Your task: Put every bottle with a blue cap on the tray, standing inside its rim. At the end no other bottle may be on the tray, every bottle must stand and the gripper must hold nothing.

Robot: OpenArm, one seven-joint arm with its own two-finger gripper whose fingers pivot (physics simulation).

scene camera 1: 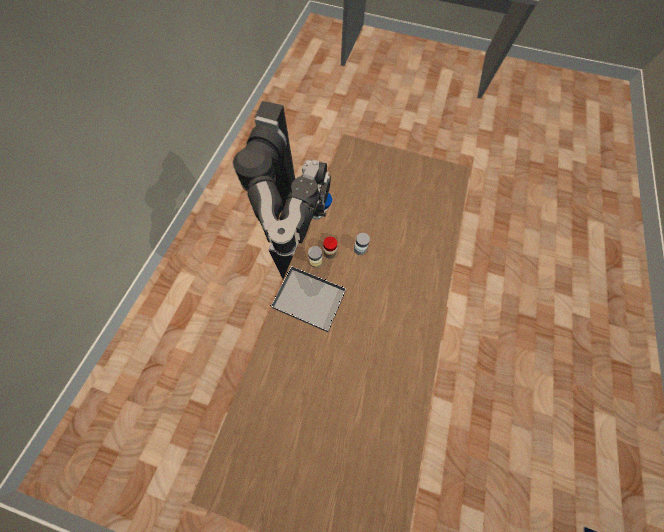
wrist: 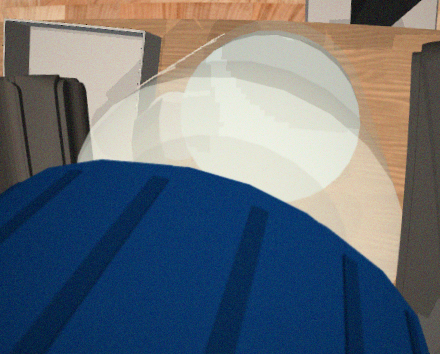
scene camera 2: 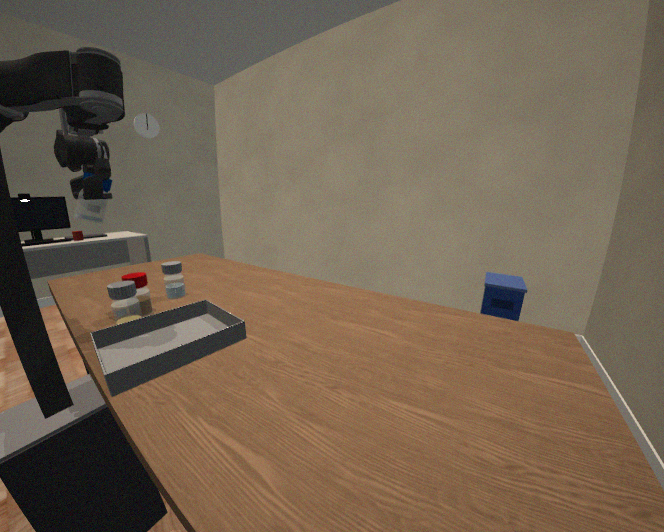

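Note:
My gripper (scene camera 2: 92, 189) is shut on a blue-capped clear bottle (scene camera 1: 328, 201) (scene camera 2: 91, 208) (wrist: 190, 260) and holds it high above the table, behind the other bottles in the scene camera 2 view. Its fingers stand on both sides of the bottle in the wrist view. The grey tray (scene camera 1: 334, 316) (scene camera 2: 166, 360) (wrist: 152, 55) lies at the table's edge, with no bottle on it. A red-capped bottle (scene camera 1: 330, 246) (scene camera 2: 136, 282) and a grey-capped bottle with pale yellow contents (scene camera 1: 314, 256) (scene camera 2: 124, 299) stand close together near the tray. Another grey-capped bottle (scene camera 1: 361, 243) (scene camera 2: 173, 279) stands apart from them.
The wooden table (scene camera 1: 332, 415) (scene camera 2: 387, 387) bears the tray and the standing bottles. The arm's dark post (scene camera 2: 33, 310) rises beside the table near the tray. A desk with a monitor (scene camera 2: 44, 213) and a blue bin (scene camera 2: 502, 296) are beyond the table.

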